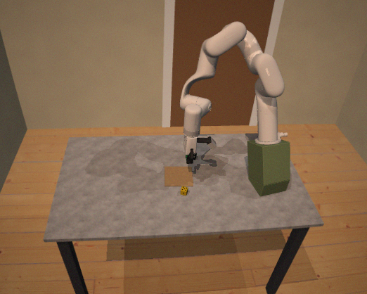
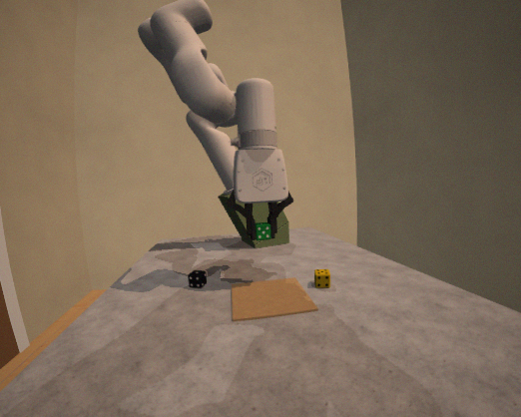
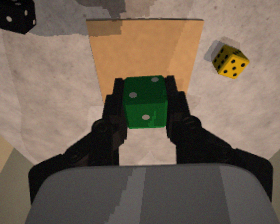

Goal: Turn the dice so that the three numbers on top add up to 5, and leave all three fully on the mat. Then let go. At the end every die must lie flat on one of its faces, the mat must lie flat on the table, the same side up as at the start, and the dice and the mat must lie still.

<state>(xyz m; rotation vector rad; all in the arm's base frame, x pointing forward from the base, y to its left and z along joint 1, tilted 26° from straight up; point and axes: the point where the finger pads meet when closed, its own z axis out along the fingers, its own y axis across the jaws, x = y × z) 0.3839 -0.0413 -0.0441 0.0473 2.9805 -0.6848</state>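
Now: hand 12 cm above the tan mat and 5 cm short of it. The rest, counted from my hand: green die (1 cm below); yellow die (11 cm to the left, 11 cm below, 4 cm ahead); black die (14 cm to the right, 11 cm below, 5 cm behind).
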